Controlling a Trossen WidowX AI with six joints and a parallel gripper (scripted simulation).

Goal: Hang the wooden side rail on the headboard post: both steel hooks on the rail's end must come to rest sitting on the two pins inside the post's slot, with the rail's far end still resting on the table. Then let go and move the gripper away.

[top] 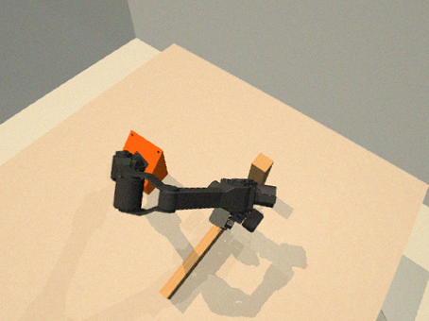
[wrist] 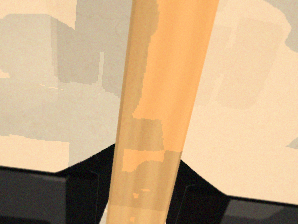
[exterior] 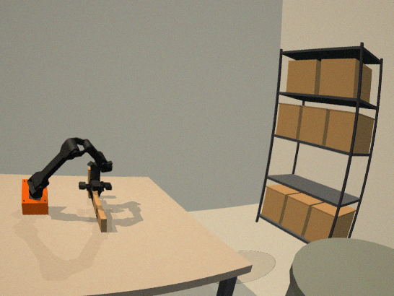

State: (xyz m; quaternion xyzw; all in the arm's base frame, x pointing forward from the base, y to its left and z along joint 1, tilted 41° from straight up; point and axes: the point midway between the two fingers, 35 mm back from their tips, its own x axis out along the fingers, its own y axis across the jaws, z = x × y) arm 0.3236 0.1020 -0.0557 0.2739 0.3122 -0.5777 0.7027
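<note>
Now: gripper tip 14 cm to the right of the headboard post, 4 cm below it and 2 cm past it.
</note>
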